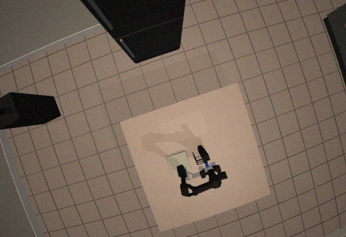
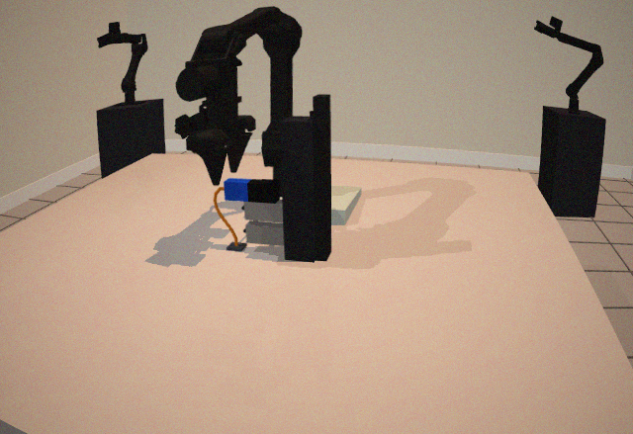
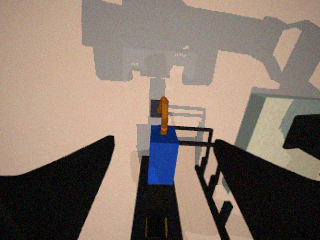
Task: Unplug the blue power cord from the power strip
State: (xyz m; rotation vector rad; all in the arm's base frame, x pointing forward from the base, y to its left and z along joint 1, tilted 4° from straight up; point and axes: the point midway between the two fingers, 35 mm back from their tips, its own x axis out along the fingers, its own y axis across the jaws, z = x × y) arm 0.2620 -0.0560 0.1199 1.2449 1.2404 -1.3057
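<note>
The blue plug lies 4 cm to the left of my gripper tip and 1 cm below it. The rest, counted from my gripper tip: black power strip (1 cm ahead, 15 cm to the left, 1 cm below).
</note>
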